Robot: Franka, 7 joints.
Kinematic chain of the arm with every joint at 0, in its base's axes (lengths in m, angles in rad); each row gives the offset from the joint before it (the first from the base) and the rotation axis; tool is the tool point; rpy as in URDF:
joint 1: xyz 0 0 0.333 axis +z
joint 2: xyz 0 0 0 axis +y
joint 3: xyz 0 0 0.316 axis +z
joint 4: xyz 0.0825 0 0 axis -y
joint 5: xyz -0.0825 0 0.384 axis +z
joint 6: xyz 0 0 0 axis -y
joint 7: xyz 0.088 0 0 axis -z
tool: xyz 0 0 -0.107 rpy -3.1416 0 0
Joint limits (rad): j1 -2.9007..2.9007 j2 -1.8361..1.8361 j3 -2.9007..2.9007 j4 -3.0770..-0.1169 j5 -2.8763..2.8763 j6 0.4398..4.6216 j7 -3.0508..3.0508
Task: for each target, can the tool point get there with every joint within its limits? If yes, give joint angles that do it. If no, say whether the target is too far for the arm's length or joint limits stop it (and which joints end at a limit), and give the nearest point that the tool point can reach.
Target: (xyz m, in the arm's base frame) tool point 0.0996 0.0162 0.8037
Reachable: yes | joints -0.4813 -1.2045 -0.1366 -2.4326 1.9944 1.0875 1.5392
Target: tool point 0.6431 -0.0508 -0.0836
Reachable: yes | joints -0.0505 1.3181 -0.0480 -1.4791 -0.1151 3.0445 1.0429
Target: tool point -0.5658 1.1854 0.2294
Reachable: no: too far | nearest point -0.3684 0.7718 0.2655 | short by 0.460 m
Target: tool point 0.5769 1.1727 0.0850
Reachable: no: too far | nearest point 0.3721 0.7563 0.1731 | short by 0.472 m
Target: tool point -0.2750 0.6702 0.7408
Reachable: yes | joints -1.6124 -1.2883 -0.9038 -0.6612 -0.5055 2.0921 0.9855
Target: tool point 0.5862 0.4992 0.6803
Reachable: yes | joints -2.0933 -1.0592 1.5624 -0.6195 2.3768 1.8507 2.4018
